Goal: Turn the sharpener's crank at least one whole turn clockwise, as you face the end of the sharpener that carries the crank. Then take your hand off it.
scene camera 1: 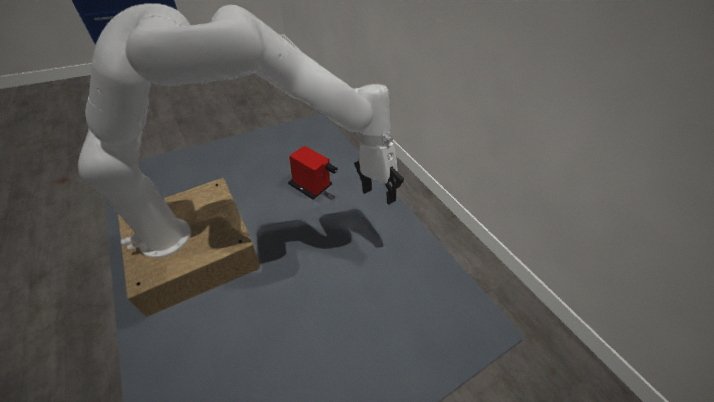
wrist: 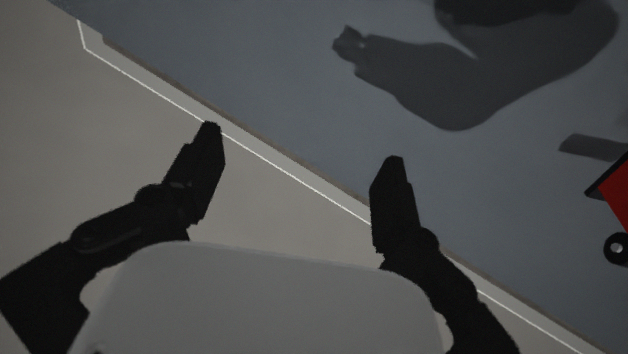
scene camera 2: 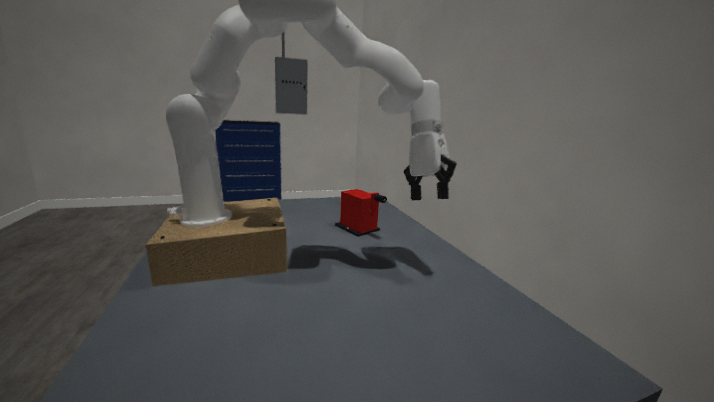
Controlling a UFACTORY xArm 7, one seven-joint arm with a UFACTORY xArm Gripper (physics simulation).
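Seen in the pictures: gripper, between the fingertips: (scene camera 1: 379,196) (wrist: 302,158) (scene camera 2: 429,199); arm's base, origin of its link: (scene camera 1: 166,238) (scene camera 2: 206,219).
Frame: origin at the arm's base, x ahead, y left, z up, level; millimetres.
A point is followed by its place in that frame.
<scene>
The red sharpener (scene camera 1: 307,172) @[x 444, y 90, z -7 mm] (scene camera 2: 357,210) @[x 447, y 82, z -23 mm] (wrist: 619,192) @[x 512, y 84, z -74 mm] stands upright on its dark base plate on the blue-grey table top (scene camera 1: 350,320) @[x 359, y -389, z -106 mm] (scene camera 2: 350,325) @[x 300, y -362, z -106 mm] (wrist: 280,60) @[x 613, y -275, z -106 mm]. Its black crank handle (scene camera 1: 331,168) @[x 504, y 28, z 38 mm] (scene camera 2: 380,198) @[x 503, y 24, z 33 mm] (wrist: 608,249) @[x 521, y 24, z 26 mm] sticks out near the top of the end facing the gripper's side. The crank arm is hard to make out. My gripper (scene camera 1: 379,196) @[x 548, y -186, z 88 mm] (scene camera 2: 429,197) @[x 548, y -186, z 88 mm] (wrist: 302,158) @[x 548, y -186, z 88 mm] is open and empty, fingers pointing down. It hangs above the table's wall-side edge, to the right of the handle in both scene views and apart from it. In the wrist view the sharpener is partly cut off at the right edge.
The arm's wooden base block (scene camera 1: 192,290) @[x 20, y -137, z -75 mm] (scene camera 2: 220,255) @[x 46, y -136, z -44 mm] stands to the left of the sharpener. A wall (scene camera 1: 575,150) (scene camera 2: 575,175) rises beyond the table's right edge. A blue cabinet (scene camera 1: 87,17) (scene camera 2: 250,167) and a grey wall box (scene camera 2: 291,97) are in the background.
</scene>
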